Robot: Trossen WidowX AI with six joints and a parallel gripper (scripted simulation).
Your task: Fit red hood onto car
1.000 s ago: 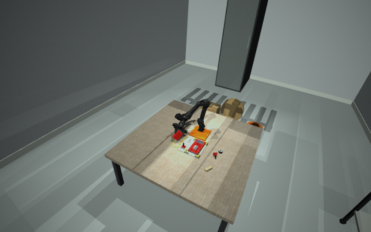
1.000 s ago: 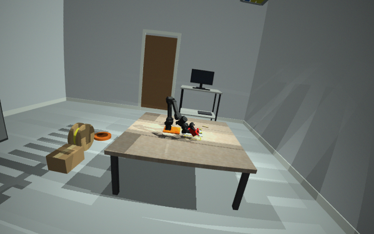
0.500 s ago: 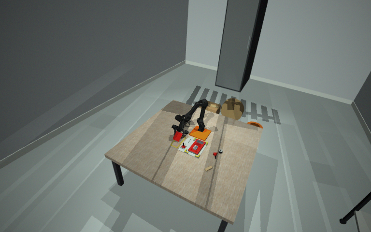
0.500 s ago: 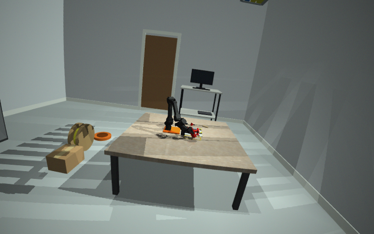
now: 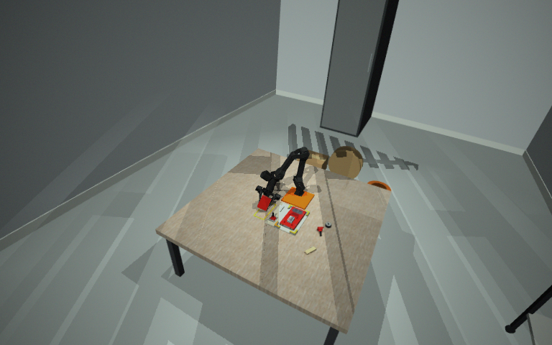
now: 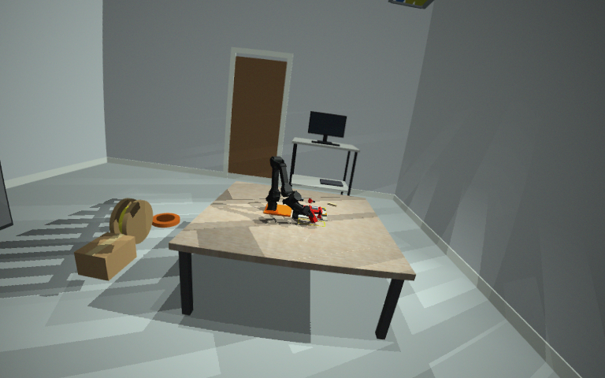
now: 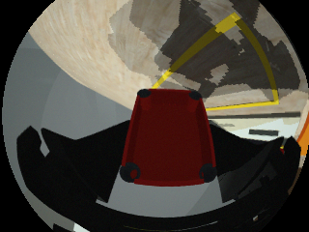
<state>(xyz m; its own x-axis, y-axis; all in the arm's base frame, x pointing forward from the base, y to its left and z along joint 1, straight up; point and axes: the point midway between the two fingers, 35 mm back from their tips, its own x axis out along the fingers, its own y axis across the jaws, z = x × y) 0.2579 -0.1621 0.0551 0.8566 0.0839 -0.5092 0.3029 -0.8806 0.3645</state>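
Right now the red hood is 10 mm above my gripper tip. Round my gripper tip: tan block: 440 mm to the left, 210 mm ahead, 40 mm below.
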